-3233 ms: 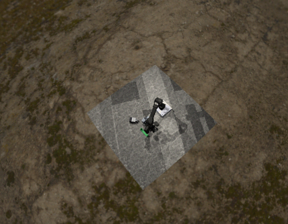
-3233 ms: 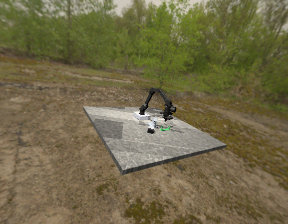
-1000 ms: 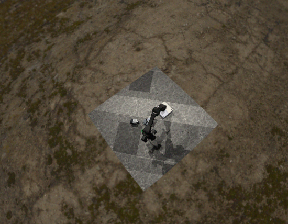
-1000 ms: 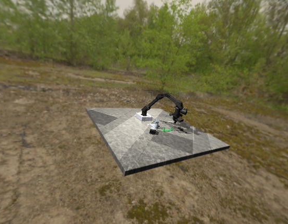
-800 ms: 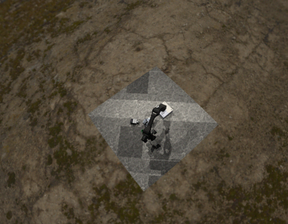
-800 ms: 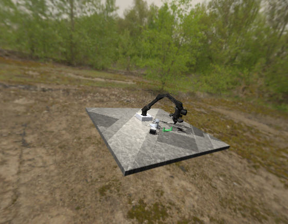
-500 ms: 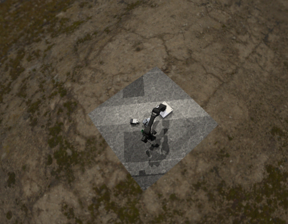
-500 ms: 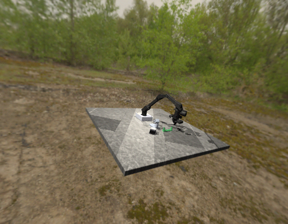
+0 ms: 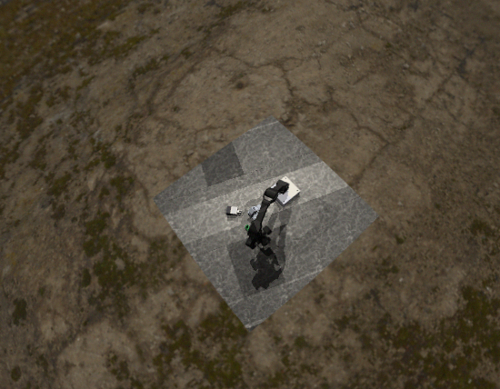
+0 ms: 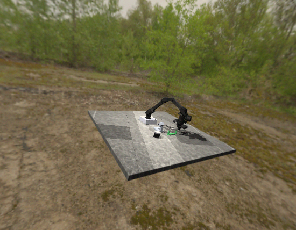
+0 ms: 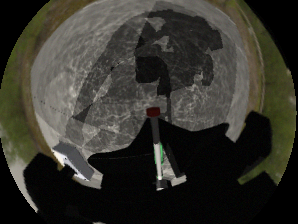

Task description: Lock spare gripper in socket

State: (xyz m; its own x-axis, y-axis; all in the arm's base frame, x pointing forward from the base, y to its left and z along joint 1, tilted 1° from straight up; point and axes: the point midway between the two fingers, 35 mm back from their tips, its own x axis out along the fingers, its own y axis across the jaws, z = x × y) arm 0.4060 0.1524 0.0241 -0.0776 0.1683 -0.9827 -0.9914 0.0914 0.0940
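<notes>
My gripper tip is 10 mm past the green mount, 100 mm to the left of it and 20 mm above it. The rest, counted from my gripper tip: spare gripper (30 mm behind, 320 mm to the right, 20 mm below); then grey mount (120 mm behind, 190 mm to the right, 10 mm above).
</notes>
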